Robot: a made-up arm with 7 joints.
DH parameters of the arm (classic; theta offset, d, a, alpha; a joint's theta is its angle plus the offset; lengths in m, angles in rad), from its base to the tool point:
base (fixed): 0.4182 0 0.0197 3.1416
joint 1: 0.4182 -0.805 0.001 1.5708
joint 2: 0 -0.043 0.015 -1.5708
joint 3: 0 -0.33 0.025 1.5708
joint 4: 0 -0.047 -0.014 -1.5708
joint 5: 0 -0.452 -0.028 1.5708
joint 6: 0 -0.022 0.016 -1.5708
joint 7: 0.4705 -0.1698 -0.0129 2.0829
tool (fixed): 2.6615 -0.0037 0 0
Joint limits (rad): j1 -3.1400..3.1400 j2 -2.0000..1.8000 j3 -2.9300..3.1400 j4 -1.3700..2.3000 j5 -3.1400..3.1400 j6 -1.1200..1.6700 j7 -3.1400..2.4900
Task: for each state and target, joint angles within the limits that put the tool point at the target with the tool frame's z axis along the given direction. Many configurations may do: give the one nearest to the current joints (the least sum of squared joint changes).
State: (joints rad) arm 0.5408 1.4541 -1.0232 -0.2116 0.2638 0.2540 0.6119
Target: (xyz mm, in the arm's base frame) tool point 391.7 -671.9 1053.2 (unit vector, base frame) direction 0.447 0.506 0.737
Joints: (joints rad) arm 0.4560 1.2919 -1.3138 -1.0665 -0.3251 0.9287 0.3641
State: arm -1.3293 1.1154 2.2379 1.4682 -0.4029 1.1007 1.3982
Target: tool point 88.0 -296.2 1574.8 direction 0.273 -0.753 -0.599
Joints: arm -1.0286 0.3460 2.7712 0.9020 -0.5470 0.5931 1.1488
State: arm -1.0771 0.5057 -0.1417 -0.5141 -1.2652 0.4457 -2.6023
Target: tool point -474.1 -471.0 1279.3 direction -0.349 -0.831 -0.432
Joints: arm -0.7760 -0.4021 0.2215 -0.9547 -0.7760 0.1820 -2.0530
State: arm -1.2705 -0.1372 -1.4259 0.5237 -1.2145 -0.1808 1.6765
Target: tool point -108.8 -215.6 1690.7 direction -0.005 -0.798 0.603
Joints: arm -2.1131 -0.3241 -1.6208 0.4183 -1.5335 -0.6069 1.1738
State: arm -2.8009 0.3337 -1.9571 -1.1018 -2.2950 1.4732 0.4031
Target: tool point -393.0 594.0 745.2 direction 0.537 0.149 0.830
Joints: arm -2.9438 1.1644 -2.1924 -1.3376 -1.5753 0.8963 1.0553
